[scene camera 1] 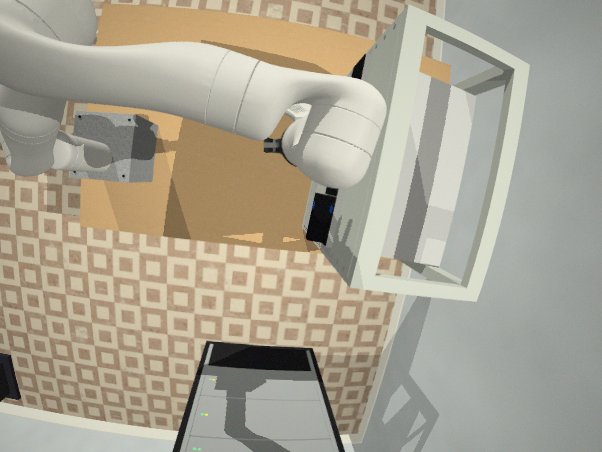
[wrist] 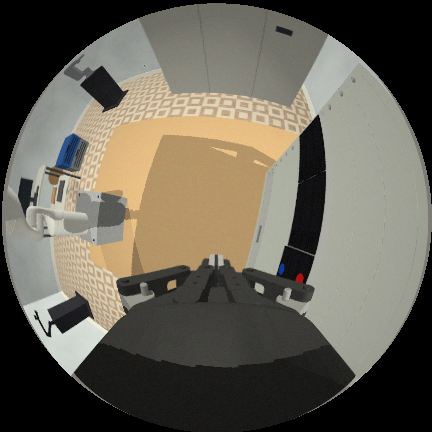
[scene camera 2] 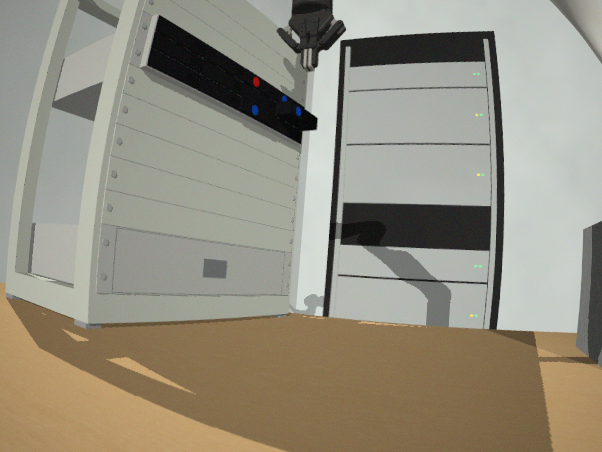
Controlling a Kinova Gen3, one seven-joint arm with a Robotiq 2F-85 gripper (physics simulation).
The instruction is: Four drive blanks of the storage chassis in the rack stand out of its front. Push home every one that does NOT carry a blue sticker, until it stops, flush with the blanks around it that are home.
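Frame: origin at the arm's base, x ahead, y left, z up, level; centimetres.
Where they show: gripper, fingertip midpoint: (wrist: 215, 262) (scene camera 2: 308, 69); arm's base at its link origin: (scene camera 1: 98, 157) (wrist: 83, 223).
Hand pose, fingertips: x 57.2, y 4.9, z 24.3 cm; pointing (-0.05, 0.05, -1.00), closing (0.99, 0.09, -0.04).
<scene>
Things, the pixels of their top centre, and the offset from my fingertips. "spot": a spot on its surface instead.
- storage chassis at a spot on its surface: (wrist: 311, 200) spot: dx +12.2, dy +9.1, dz -2.0 cm
- blue sticker at its top centre: (wrist: 283, 270) (scene camera 2: 255, 105) dx +10.7, dy -1.8, dz -5.1 cm
The storage chassis (scene camera 2: 200, 67) (wrist: 311, 200) is a black band across the rack front. A blank with a red sticker (scene camera 2: 256, 81) (wrist: 299, 278) looks level with the blanks around it. A blue sticker (scene camera 2: 255, 110) (wrist: 281, 269) sits below the red one on a face that looks about flush. At the chassis's far right end in scene camera 2, black blanks (scene camera 1: 320, 220) (scene camera 2: 309, 121) with blue stickers stand out; their exact edges are hard to tell. My gripper (scene camera 1: 266, 145) (scene camera 2: 308, 66) (wrist: 215, 262) is shut and empty, in front of the rack and apart from the blanks.
The pale rack (scene camera 1: 387, 150) (scene camera 2: 90, 200) (wrist: 365, 200) has plain panels above and below the chassis. A second rack cabinet (scene camera 1: 327, 400) (scene camera 2: 495, 175) stands to the side. A grey block (scene camera 1: 142, 167) (wrist: 110, 232) stands near the arm's base.
</scene>
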